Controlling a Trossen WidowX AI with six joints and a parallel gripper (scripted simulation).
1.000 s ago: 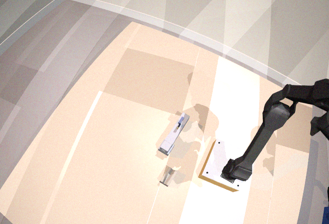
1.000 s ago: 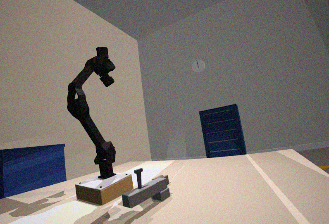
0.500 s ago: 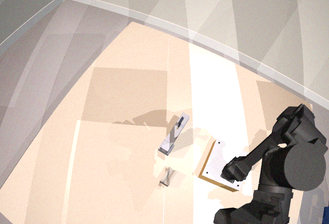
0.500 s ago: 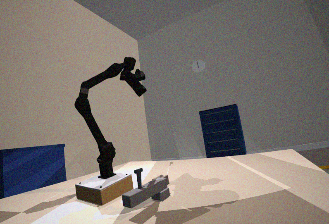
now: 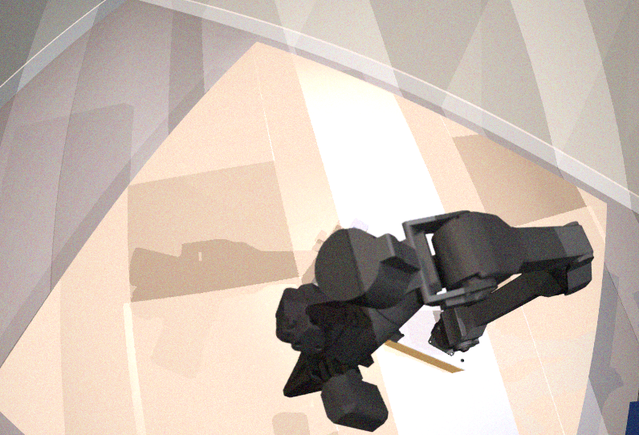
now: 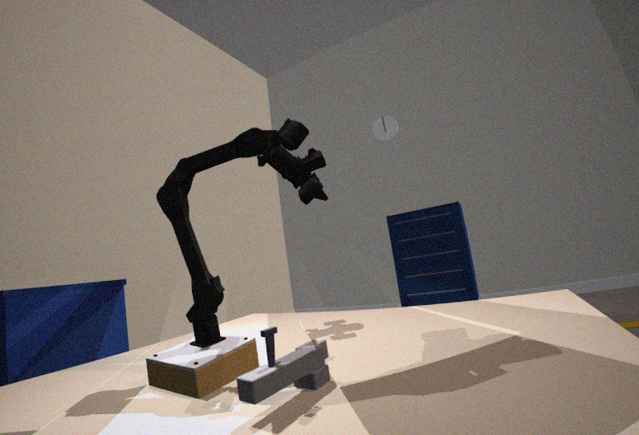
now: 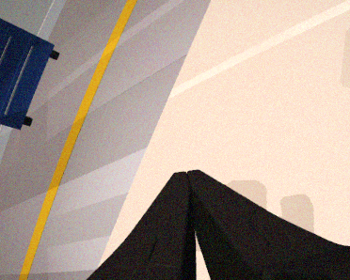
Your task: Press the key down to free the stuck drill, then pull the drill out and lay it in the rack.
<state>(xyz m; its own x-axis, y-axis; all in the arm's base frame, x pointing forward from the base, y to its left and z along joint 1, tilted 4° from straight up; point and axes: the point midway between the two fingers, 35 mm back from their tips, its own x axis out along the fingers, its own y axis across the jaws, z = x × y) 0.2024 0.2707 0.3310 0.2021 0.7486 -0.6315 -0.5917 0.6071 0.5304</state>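
My gripper tip is 7 cm short of the dark key, 34 cm to the left of it and 29 cm above it. The rest, counted from my gripper tip: grey housing 7 cm ahead, 31 cm to the right, 35 cm below.
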